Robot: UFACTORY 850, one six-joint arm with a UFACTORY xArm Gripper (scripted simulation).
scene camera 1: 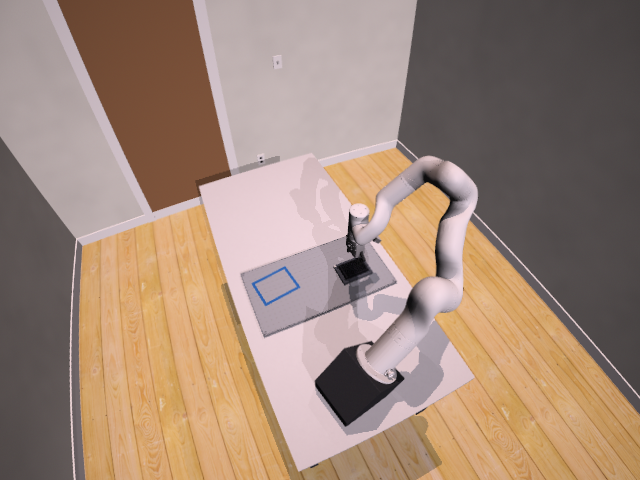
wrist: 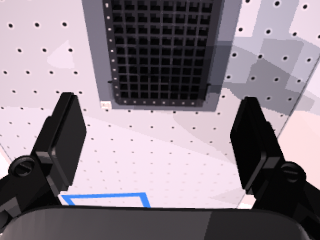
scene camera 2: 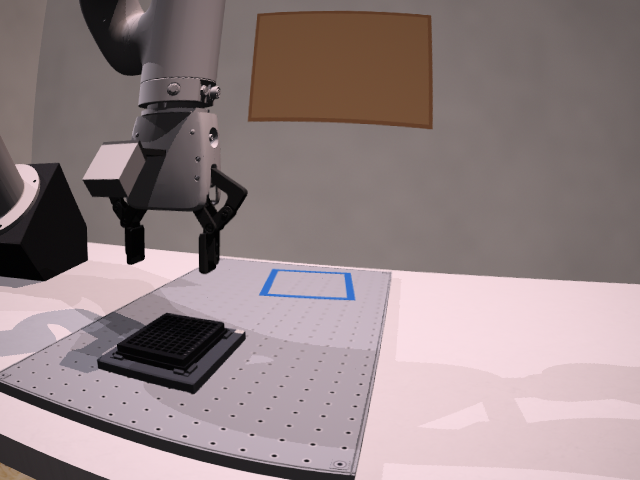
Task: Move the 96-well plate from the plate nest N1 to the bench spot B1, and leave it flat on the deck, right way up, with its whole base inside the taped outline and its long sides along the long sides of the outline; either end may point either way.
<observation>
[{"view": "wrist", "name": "my gripper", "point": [159,113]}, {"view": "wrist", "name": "black 96-well plate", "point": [191,66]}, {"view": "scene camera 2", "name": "my gripper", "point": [169,266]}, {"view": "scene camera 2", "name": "black 96-well plate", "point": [172,341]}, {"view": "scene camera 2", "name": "plate nest N1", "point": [209,363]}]
</observation>
